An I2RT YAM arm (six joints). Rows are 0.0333 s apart.
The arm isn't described. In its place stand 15 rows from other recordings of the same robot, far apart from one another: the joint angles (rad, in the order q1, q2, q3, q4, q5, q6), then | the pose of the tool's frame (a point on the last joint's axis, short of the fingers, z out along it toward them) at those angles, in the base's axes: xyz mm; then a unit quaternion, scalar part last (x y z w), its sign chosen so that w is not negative.
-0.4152, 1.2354, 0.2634, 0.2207, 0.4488, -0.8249 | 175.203, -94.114, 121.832, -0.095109, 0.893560, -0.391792, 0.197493
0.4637, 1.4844, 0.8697, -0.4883, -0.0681, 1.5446 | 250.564, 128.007, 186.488, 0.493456, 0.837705, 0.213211, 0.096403
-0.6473, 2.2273, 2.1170, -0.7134, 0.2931, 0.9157 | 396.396, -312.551, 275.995, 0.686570, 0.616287, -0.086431, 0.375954
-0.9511, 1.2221, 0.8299, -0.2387, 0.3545, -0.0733 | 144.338, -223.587, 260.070, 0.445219, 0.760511, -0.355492, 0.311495
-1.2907, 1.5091, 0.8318, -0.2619, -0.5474, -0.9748 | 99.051, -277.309, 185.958, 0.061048, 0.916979, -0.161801, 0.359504
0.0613, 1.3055, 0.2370, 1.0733, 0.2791, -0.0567 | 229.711, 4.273, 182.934, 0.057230, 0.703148, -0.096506, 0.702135
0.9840, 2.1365, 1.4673, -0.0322, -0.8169, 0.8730 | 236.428, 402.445, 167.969, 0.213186, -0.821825, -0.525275, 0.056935
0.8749, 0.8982, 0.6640, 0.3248, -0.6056, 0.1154 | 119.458, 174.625, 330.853, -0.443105, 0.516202, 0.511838, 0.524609
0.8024, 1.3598, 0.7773, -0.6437, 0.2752, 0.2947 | 172.977, 165.042, 185.079, -0.222312, 0.950513, -0.026752, 0.215376
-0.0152, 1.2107, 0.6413, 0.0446, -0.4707, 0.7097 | 257.383, 12.235, 226.043, 0.189798, 0.829007, 0.355249, 0.387972
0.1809, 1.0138, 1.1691, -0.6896, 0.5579, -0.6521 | 202.967, 17.964, 381.707, -0.213119, 0.818897, -0.343743, 0.407222
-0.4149, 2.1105, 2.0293, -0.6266, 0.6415, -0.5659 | 433.085, -214.038, 313.250, 0.066464, 0.869504, -0.439561, 0.215246
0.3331, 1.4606, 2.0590, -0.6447, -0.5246, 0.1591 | 243.937, 103.269, 558.636, -0.239081, 0.680346, 0.344379, 0.601144
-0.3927, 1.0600, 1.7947, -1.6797, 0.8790, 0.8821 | 71.882, -59.449, 474.181, 0.617658, 0.614016, -0.325282, 0.368341
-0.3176, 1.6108, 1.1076, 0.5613, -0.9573, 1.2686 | 359.121, -87.412, 317.193, 0.198984, 0.666100, 0.576566, 0.429287
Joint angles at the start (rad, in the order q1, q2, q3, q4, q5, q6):
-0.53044, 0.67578, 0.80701, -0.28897, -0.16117, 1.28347
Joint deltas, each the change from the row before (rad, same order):
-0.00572, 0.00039, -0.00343, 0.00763, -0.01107, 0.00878
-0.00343, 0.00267, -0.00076, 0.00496, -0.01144, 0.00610
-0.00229, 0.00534, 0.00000, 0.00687, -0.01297, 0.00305
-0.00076, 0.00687, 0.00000, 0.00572, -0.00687, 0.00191
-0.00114, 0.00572, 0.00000, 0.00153, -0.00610, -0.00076
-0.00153, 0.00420, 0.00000, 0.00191, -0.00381, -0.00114
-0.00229, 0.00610, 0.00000, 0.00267, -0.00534, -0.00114
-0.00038, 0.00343, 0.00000, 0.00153, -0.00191, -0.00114
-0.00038, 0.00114, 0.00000, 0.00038, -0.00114, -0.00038
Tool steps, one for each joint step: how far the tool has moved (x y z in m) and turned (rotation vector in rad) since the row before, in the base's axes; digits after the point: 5 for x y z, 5 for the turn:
0.00013, -0.00067, -0.00040, 0.00765, -0.00725, 0.00387
0.00055, -0.00049, -0.00008, 0.00636, -0.00432, 0.00696
0.00118, -0.00060, 0.00001, 0.00373, -0.00335, 0.01008
0.00151, -0.00077, -0.00034, 0.00326, -0.00018, 0.00575
0.00117, -0.00068, -0.00064, 0.00226, 0.00335, 0.00500
0.00081, -0.00063, -0.00039, 0.00063, 0.00202, 0.00241
0.00116, -0.00093, -0.00059, 0.00144, 0.00285, 0.00316
0.00071, -0.00043, -0.00033, 0.00019, 0.00182, 0.00169
0.00022, -0.00016, -0.00012, 0.00020, 0.00067, 0.00081

